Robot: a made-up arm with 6 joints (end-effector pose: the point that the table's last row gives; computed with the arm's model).
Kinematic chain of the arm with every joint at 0, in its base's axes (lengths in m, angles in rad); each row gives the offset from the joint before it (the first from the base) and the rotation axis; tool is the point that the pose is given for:
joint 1: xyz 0 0 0.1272 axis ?
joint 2: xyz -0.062 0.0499 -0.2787 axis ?
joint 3: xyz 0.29 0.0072 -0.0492 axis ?
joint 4: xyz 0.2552 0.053 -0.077 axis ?
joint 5: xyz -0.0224 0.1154 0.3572 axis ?
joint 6: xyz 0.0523 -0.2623 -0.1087 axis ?
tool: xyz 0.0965 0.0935 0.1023
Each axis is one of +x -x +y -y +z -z.
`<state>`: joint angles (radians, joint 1 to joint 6).
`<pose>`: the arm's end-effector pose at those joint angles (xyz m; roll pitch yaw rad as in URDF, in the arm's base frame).
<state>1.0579 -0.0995 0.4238 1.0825 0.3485 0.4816</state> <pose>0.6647 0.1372 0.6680 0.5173 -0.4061 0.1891</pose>
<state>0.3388 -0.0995 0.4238 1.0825 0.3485 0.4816</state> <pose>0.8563 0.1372 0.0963 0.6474 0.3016 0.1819</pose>
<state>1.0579 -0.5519 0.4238 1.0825 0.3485 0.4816</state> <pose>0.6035 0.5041 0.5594 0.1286 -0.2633 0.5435</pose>
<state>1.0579 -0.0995 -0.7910 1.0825 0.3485 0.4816</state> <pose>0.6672 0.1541 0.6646 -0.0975 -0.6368 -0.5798</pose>
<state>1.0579 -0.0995 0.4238 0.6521 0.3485 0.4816</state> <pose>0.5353 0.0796 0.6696 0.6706 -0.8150 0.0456</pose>
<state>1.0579 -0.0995 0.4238 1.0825 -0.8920 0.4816</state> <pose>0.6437 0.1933 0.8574 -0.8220 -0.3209 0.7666</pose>
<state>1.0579 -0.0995 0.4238 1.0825 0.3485 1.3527</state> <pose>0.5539 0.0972 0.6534 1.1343 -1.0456 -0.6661</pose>
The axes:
joint 1: -y
joint 2: -z
joint 3: +x
joint 4: +y
joint 5: +x
joint 6: -y

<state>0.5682 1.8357 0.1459 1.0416 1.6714 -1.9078</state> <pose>0.2956 -0.8116 -0.0612 2.7441 -1.0398 -0.2974</pose>
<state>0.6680 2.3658 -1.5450 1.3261 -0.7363 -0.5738</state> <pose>-0.4735 -0.5485 -0.6595 -2.7740 0.0495 2.2316</pose>
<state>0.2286 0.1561 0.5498 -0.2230 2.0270 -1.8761</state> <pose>0.5046 0.2210 0.3640 0.6029 -0.7126 2.2172</pose>
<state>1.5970 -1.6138 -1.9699 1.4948 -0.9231 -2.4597</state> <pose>0.1813 0.9367 0.0382 0.7442 1.0484 -1.8779</pose>
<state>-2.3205 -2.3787 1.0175 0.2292 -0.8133 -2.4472</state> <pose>0.0036 0.6676 0.6040 0.2590 0.1030 -2.5369</pose>
